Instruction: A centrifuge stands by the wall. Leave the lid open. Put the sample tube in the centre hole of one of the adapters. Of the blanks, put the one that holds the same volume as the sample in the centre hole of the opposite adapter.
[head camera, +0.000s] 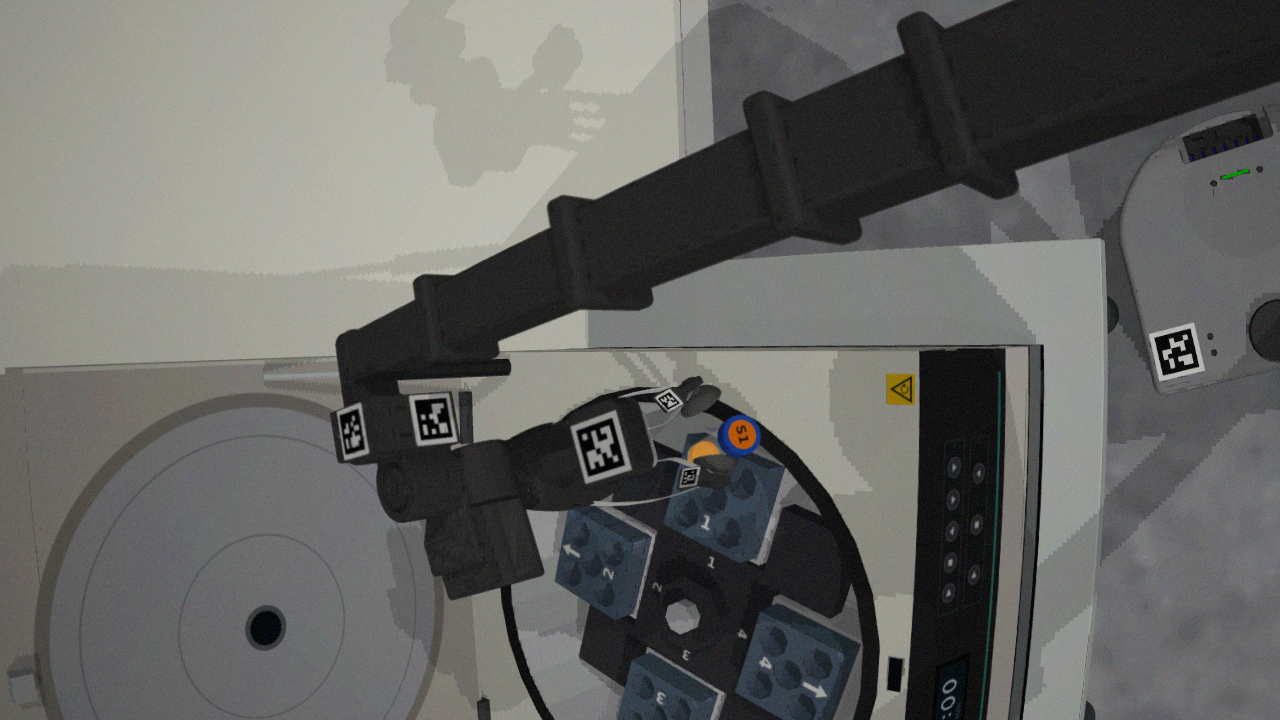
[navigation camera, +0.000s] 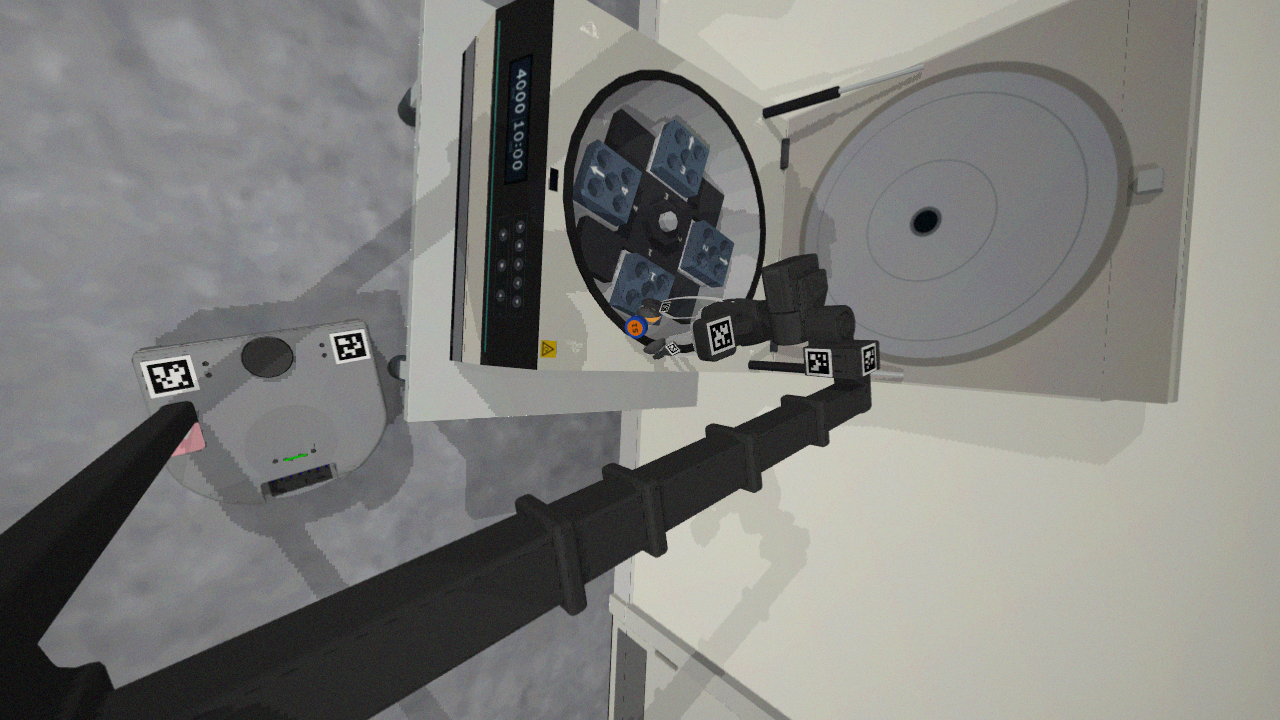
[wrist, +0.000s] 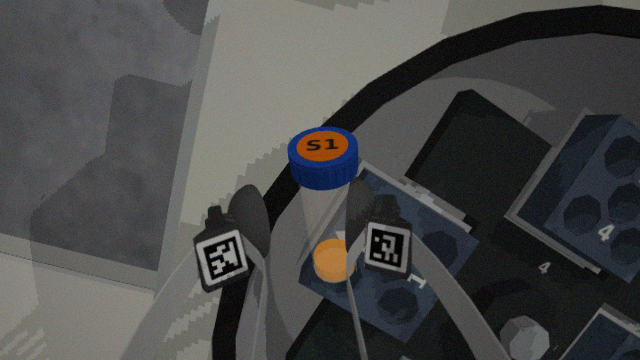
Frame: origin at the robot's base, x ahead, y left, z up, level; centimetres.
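Seen in the pictures: gripper, between the fingertips: (head camera: 721, 426) (navigation camera: 643, 331) (wrist: 300, 205); robot's base, origin of its link: (head camera: 1274, 328) (navigation camera: 267, 355).
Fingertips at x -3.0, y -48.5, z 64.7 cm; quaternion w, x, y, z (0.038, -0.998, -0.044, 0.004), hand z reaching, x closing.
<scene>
Pixels of each thing's top centre, then the offset from my fingertips to it. "pt": a spot on its surface instead.
- adapter 1, centre of its top: (wrist: 392, 266) (head camera: 711, 501) (navigation camera: 649, 288) dx +6.6, dy -5.3, dz -3.3 cm
- opposite adapter 3, centre of its top: (head camera: 655, 716) (navigation camera: 686, 157) dx +29.1, dy -18.3, dz -3.5 cm
- centrifuge, a spot on its surface: (head camera: 895, 519) (navigation camera: 553, 275) pt dx +10.5, dy +14.9, dz +0.0 cm
- Adapter 2, centre of its top: (head camera: 591, 563) (navigation camera: 713, 254) dx +11.3, dy -23.0, dz -3.5 cm
- adapter 4, centre of its top: (head camera: 787, 674) (wrist: 626, 203) (navigation camera: 612, 182) dx +24.4, dy -0.5, dz -3.5 cm
The sample tube (head camera: 740, 435) (navigation camera: 636, 325) (wrist: 323, 170), with a blue cap, orange S1 label and orange liquid, stands slightly tilted in view at an outer corner hole of adapter 1 (head camera: 726, 512) (navigation camera: 638, 281) (wrist: 371, 296), not the centre hole. My gripper (head camera: 708, 436) (navigation camera: 653, 329) (wrist: 300, 205) is partly open around the tube below the cap. The right finger in the wrist view is against or very near the tube; a gap shows at the left finger. The opposite adapter 3 (head camera: 673, 687) (navigation camera: 682, 159) has empty holes. The centrifuge lid (head camera: 134, 537) (navigation camera: 984, 116) is open. The blanks do not show.
The centrifuge (head camera: 895, 519) (navigation camera: 556, 259) has a black bowl rim close to the left finger. Adapter 2 (head camera: 601, 562) (navigation camera: 707, 254) and adapter 4 (head camera: 796, 660) (navigation camera: 608, 182) sit in the rotor. My arm (head camera: 662, 214) (navigation camera: 680, 483) reaches over beside the lid. My base (navigation camera: 295, 394) stands on the floor.
</scene>
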